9 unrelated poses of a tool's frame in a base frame.
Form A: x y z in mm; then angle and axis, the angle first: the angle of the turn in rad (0 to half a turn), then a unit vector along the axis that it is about.
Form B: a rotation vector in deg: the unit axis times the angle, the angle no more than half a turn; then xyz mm. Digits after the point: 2 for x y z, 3 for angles.
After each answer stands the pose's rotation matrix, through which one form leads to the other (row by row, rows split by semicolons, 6 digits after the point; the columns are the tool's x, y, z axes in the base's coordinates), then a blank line. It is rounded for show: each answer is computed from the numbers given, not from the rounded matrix.
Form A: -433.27 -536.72 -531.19 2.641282 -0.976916 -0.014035 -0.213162
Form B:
-147.841 -2.124 -32.259 -433.27 -536.72 -531.19
0.914323 0.127995 0.384227; -0.076512 -0.877064 0.474242; 0.397692 -0.463008 -0.792127

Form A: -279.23 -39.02 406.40 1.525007 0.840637 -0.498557 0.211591
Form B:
73.452 -43.562 18.488 -279.23 -39.02 406.40
0.720097 -0.611291 -0.328305; -0.188552 0.282955 -0.940417; 0.667764 0.739094 0.088495

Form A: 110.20 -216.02 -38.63 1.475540 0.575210 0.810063 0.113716
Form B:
48.630 68.485 9.614 110.20 -216.02 -38.63
0.394509 0.308438 0.865580; 0.534839 0.688902 -0.489247; -0.747201 0.655958 0.106814

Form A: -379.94 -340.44 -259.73 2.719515 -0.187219 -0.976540 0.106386
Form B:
-29.172 -152.161 16.577 -379.94 -340.44 -259.73
-0.845214 0.306027 -0.438133; 0.393191 0.911331 -0.121968; 0.361959 -0.275359 -0.890597

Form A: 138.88 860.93 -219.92 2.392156 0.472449 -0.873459 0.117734
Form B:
64.754 -119.717 16.137 138.88 860.93 -219.92
-0.345460 -0.794969 -0.498680; -0.634562 0.589379 -0.499964; 0.691367 0.143726 -0.708064

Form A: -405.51 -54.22 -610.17 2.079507 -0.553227 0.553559 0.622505
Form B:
-65.915 65.955 74.170 -405.51 -54.22 -610.17
-0.031924 -0.999079 -0.028657; 0.088279 -0.031378 0.995601; -0.995584 0.029254 0.089199

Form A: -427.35 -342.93 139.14 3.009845 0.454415 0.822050 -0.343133
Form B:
78.365 141.764 -59.174 -427.35 -342.93 139.14
-0.580137 0.788943 -0.202508; 0.698791 0.354343 -0.621396; -0.418489 -0.502006 -0.756874

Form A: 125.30 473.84 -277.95 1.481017 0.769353 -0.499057 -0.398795
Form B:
65.284 -42.348 -33.840 125.30 473.84 -277.95
0.628494 0.047662 -0.776353; -0.746716 0.316387 -0.585077; 0.217741 0.947432 0.234437

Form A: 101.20 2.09 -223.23 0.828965 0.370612 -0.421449 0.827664
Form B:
17.603 -20.017 39.311 101.20 2.09 -223.23
0.720191 -0.660844 -0.211211; 0.559517 0.733252 -0.386370; 0.410201 0.160084 0.897835

